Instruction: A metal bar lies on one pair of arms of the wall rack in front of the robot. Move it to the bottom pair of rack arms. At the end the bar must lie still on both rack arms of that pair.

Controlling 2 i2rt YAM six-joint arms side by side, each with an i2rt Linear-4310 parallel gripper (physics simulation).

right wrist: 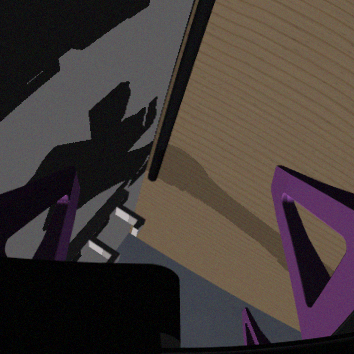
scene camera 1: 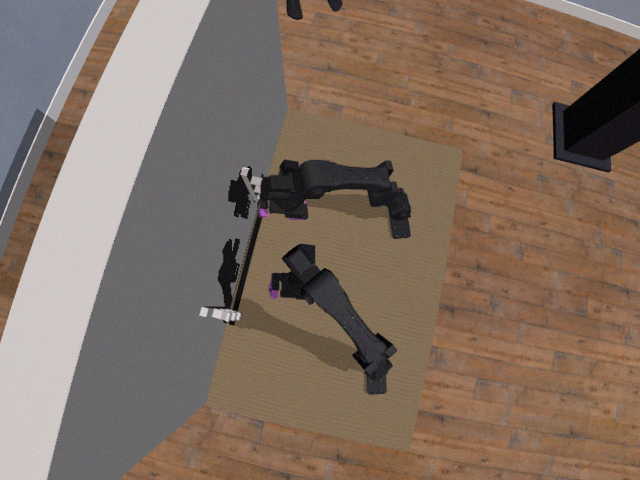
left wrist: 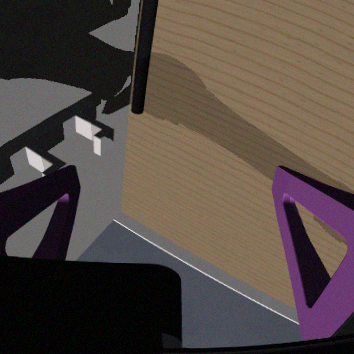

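The dark metal bar (scene camera 1: 246,263) (left wrist: 145,55) (right wrist: 181,95) runs along the wall between two sets of white rack arms. The lower set (scene camera 1: 219,313) also shows in the left wrist view (left wrist: 86,128) and the right wrist view (right wrist: 126,216). The upper set (scene camera 1: 249,181) is partly covered by the right arm. I cannot tell which pair bears the bar. My left gripper (scene camera 1: 273,290) (left wrist: 175,176) is open and empty, away from the wall beside the bar. My right gripper (scene camera 1: 280,213) (right wrist: 174,176) is open and empty near the bar's upper end, mostly hidden under its arm.
The grey wall (scene camera 1: 155,206) stands at the left of the scene view and carries dark arm shadows. A tan mat (scene camera 1: 413,289) lies under both arms. A black post (scene camera 1: 599,113) stands on the wooden floor at the upper right. The two wrists are close together.
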